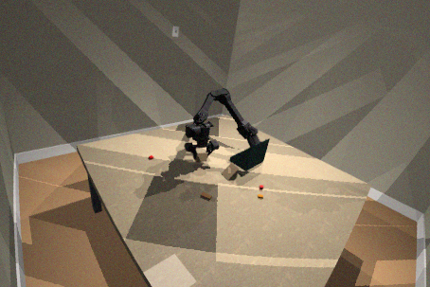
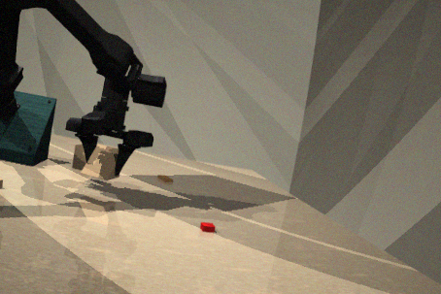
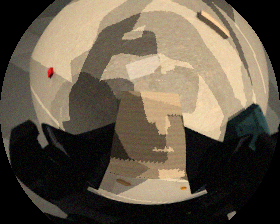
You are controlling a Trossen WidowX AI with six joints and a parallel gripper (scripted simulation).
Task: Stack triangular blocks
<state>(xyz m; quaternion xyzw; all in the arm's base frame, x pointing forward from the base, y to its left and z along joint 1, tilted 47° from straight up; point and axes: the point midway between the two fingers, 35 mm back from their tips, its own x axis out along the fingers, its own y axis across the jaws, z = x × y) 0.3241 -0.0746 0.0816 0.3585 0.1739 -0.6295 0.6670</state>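
Now: gripper tip 10 mm to the right of the tan triangular block and 10 mm below it. Round my gripper tip: flat tan piece 120 mm ahead, 240 mm to the left, 30 mm below; red piece 230 mm ahead, 160 mm to the right, 30 mm below; red bit 160 mm behind, 330 mm to the left, 30 mm below.
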